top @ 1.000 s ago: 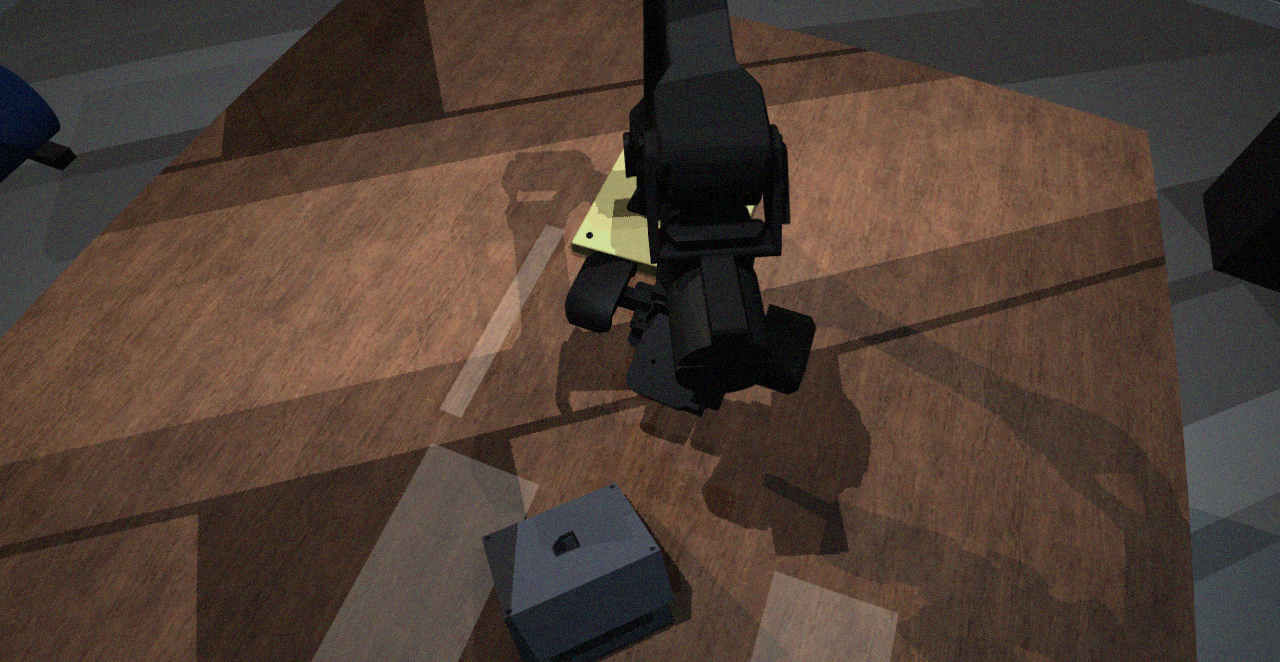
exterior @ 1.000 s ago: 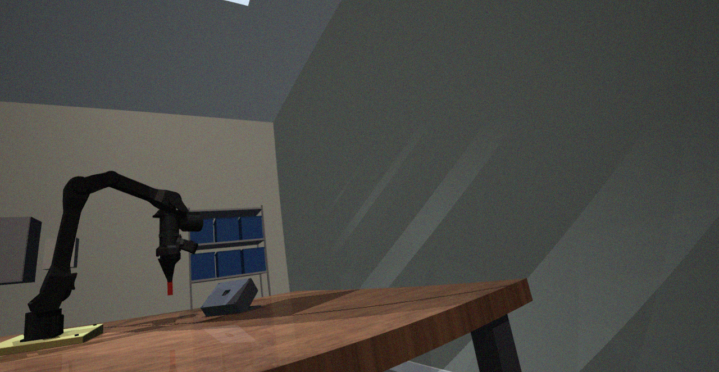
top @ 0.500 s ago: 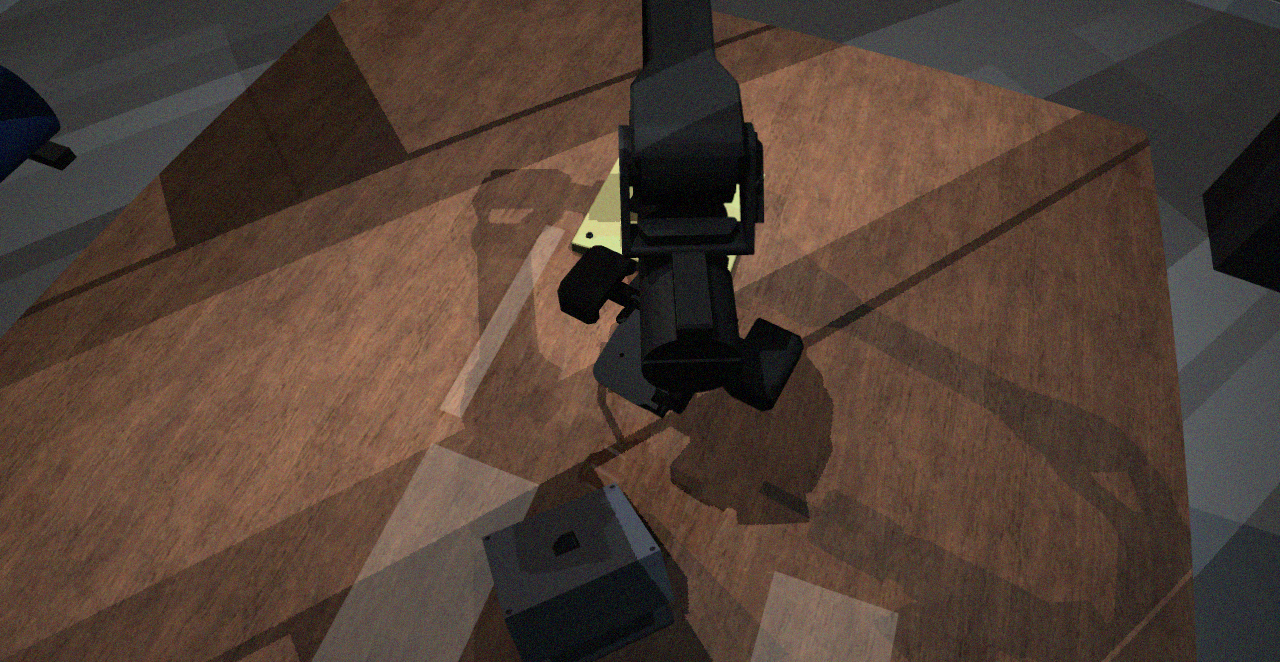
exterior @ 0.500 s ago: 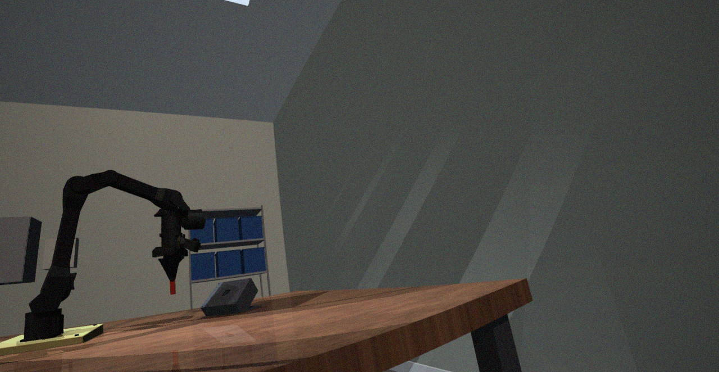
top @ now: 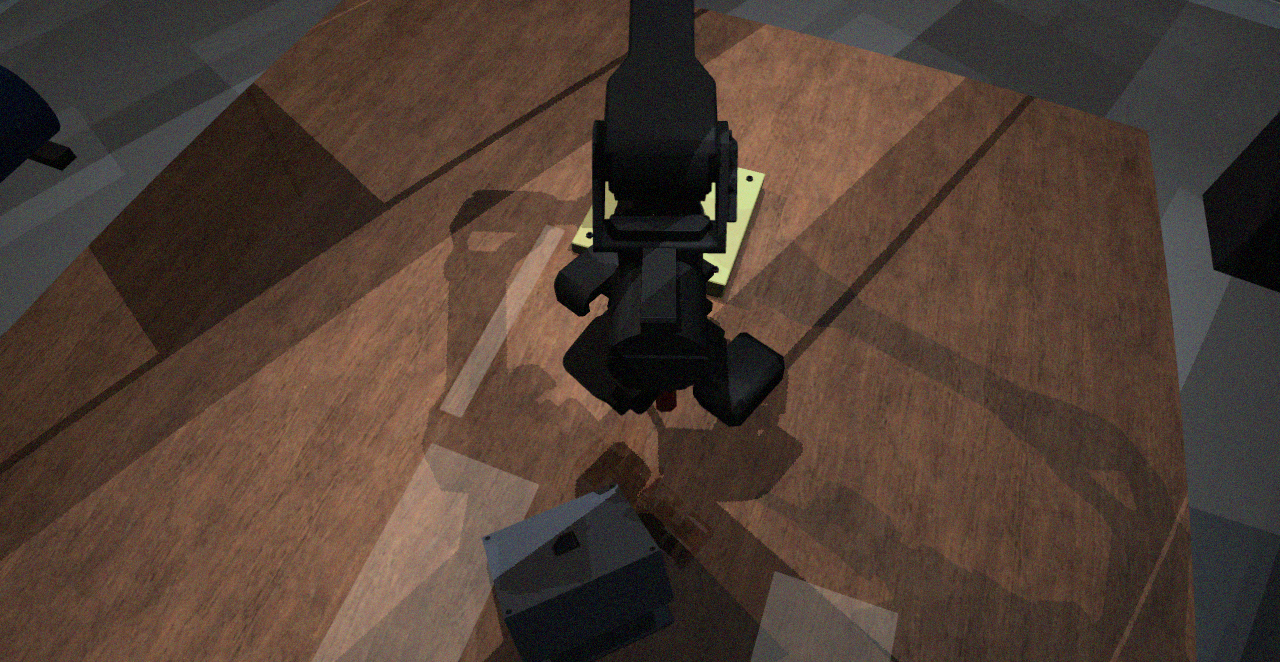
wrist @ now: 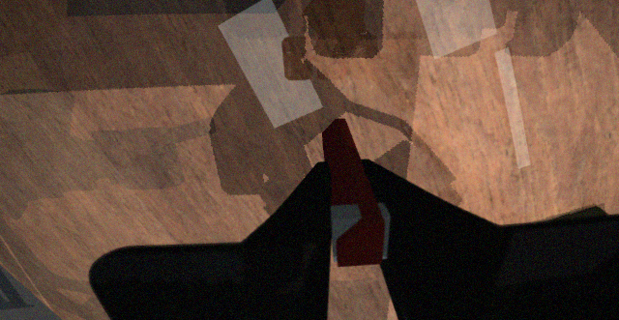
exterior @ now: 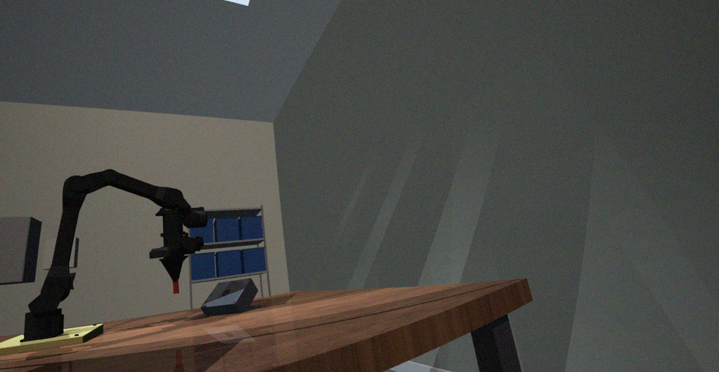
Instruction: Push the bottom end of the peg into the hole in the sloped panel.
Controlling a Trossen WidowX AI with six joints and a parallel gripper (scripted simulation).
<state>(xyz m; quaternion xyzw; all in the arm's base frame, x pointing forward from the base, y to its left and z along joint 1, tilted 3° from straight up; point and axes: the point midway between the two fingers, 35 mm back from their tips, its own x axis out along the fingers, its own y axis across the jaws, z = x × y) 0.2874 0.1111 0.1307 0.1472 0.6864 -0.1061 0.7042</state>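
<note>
Now: gripper tip 16 cm short of the grey sloped panel, 8 cm above it and 2 cm to the left of it. From my gripper tip the other things lie so: red peg (2 cm above).
</note>
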